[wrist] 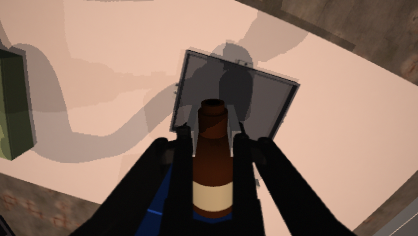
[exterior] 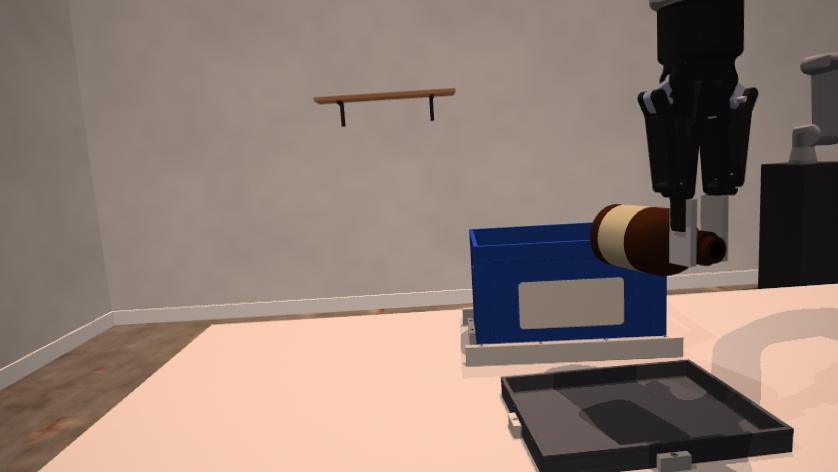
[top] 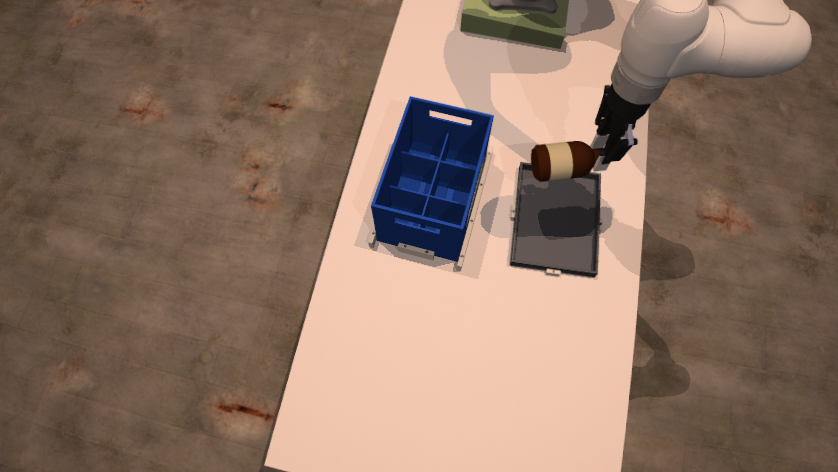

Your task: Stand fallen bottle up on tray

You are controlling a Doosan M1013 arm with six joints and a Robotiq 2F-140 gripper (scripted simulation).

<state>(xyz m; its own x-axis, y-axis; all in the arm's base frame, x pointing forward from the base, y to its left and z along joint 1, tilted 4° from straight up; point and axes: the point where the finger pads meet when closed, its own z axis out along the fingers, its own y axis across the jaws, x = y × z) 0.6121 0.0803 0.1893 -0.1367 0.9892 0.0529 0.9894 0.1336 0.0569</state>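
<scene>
Now: the brown bottle 10 mm ahead of my hand, 50 mm to the right of it and 20 mm below it. The rest, counted from my hand: blue crate: 10 mm behind, 330 mm to the right, 140 mm below; dark grey tray: 50 mm ahead, 50 mm to the right, 210 mm below.
</scene>
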